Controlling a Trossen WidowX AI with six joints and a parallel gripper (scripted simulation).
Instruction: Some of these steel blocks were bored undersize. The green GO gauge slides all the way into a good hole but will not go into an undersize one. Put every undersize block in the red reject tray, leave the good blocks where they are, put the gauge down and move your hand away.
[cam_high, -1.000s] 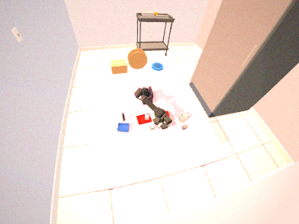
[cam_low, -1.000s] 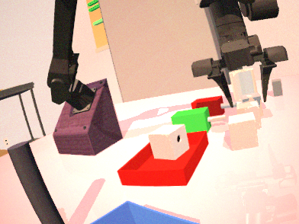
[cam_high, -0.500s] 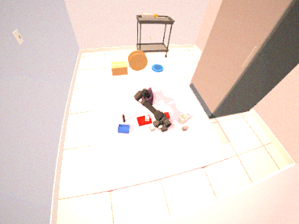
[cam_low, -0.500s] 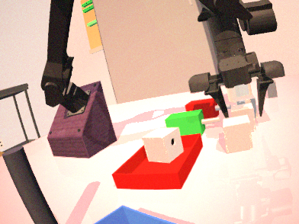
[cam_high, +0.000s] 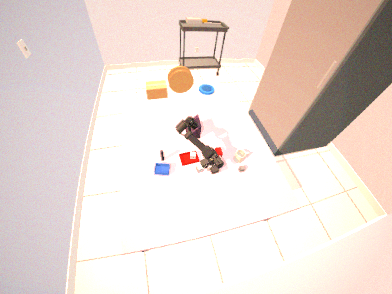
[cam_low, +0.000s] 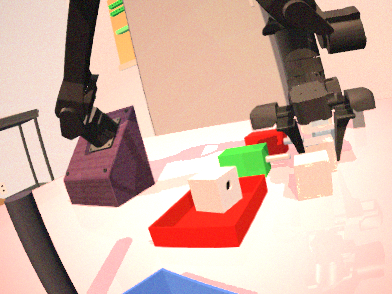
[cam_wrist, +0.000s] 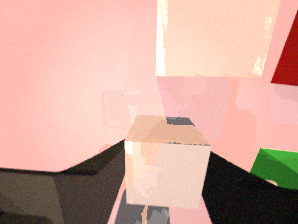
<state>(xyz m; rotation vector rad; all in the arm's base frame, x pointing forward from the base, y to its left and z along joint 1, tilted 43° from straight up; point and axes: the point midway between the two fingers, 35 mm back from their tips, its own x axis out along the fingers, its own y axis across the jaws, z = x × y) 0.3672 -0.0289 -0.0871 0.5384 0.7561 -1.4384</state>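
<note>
Right now my gripper tip is 120 mm past the red reject tray and 140 mm to the left of it. The rest, counted from my gripper tip: red gauge (90 mm behind, 110 mm to the left, 10 mm above); green GO gauge (100 mm behind, 10 mm to the left, 10 mm above); blue tray (50 mm behind, 370 mm to the right).
</note>
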